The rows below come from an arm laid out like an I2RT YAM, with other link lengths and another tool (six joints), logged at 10 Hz.
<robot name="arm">
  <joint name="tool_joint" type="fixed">
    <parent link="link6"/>
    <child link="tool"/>
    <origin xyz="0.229 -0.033 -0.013" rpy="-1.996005 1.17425 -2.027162"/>
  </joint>
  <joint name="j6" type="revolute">
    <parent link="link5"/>
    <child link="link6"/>
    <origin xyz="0.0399 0 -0.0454"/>
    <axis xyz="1 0 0"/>
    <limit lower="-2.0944" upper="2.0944"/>
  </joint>
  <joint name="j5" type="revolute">
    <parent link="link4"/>
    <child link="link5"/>
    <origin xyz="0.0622 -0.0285 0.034"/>
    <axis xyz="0 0 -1"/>
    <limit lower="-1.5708" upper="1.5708"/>
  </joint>
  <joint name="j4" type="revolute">
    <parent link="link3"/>
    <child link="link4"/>
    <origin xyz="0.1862 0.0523 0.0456"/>
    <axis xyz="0 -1 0"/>
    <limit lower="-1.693" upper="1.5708"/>
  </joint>
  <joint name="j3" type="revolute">
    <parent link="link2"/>
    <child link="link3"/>
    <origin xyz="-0.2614 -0.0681 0"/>
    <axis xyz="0 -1 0"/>
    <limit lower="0" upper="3.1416"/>
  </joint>
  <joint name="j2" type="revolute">
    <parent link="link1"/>
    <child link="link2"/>
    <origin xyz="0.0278 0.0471 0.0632"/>
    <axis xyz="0 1 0"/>
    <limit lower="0" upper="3.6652"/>
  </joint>
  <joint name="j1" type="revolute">
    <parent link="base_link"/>
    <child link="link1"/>
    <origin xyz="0 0 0.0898"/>
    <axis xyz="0 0 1"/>
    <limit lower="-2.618" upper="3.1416"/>
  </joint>
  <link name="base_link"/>
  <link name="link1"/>
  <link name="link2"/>
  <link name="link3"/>
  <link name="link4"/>
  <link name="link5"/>
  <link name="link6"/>
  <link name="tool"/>
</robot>
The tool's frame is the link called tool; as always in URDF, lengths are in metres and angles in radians.
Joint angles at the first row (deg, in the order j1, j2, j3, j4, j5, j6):
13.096, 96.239, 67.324, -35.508, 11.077, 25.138
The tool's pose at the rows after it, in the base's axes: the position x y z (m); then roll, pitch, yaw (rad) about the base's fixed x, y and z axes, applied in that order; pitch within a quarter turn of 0, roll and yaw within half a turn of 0:
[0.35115, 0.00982, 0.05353, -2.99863, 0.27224, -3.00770]
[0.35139, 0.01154, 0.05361, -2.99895, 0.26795, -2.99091]
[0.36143, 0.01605, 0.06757, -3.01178, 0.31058, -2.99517]
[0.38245, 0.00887, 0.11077, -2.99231, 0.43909, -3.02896]
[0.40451, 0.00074, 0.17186, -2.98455, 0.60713, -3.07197]
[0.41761, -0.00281, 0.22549, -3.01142, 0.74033, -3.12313]
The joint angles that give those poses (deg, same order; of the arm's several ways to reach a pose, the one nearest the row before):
13.095, 96.678, 67.499, -36.121, 10.373, 24.172
13.097, 96.766, 67.761, -36.385, 9.935, 23.297
13.096, 95.720, 69.603, -36.825, 9.493, 23.552
13.097, 91.604, 72.498, -36.824, 12.200, 24.693
13.096, 86.936, 77.069, -36.827, 15.200, 25.750
13.095, 84.031, 82.335, -37.612, 16.783, 26.979

